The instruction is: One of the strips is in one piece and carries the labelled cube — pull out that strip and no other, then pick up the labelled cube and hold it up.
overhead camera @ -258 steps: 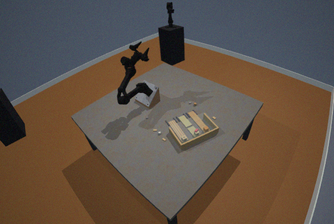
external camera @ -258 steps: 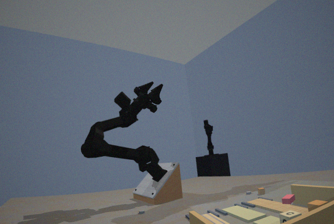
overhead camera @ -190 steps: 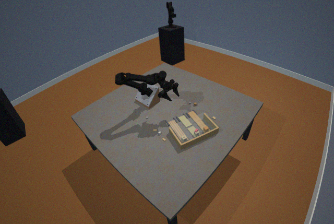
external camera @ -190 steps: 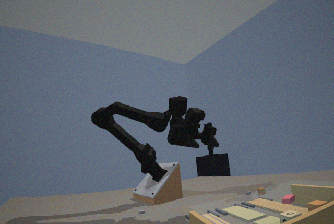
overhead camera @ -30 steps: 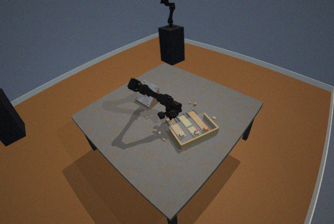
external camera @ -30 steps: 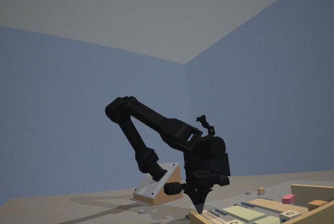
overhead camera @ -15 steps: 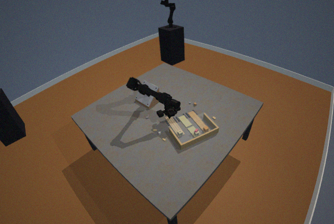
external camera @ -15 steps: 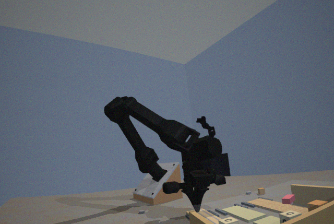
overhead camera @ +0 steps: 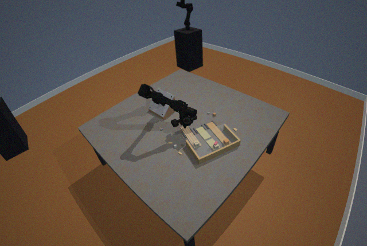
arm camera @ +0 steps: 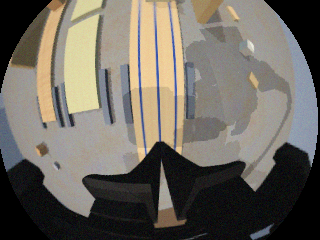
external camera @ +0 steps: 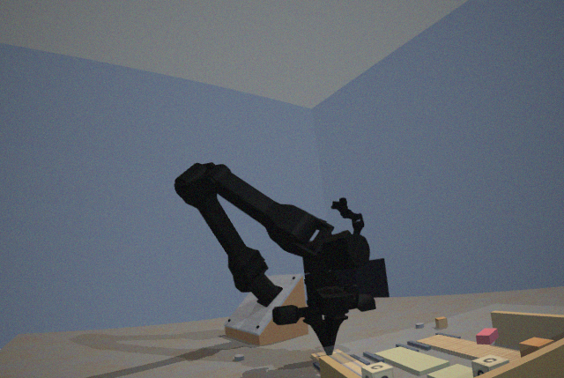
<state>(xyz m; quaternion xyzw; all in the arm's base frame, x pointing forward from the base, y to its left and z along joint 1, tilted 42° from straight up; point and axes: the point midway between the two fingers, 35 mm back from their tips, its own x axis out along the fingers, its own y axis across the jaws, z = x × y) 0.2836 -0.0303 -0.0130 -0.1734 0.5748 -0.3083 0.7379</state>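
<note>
Now: gripper tip 9 cm short of the wooden strip and 2 cm to the left of it. From my gripper tip the other things lie so: pink block (31 cm ahead, 1 cm to the left, 6 cm above).
</note>
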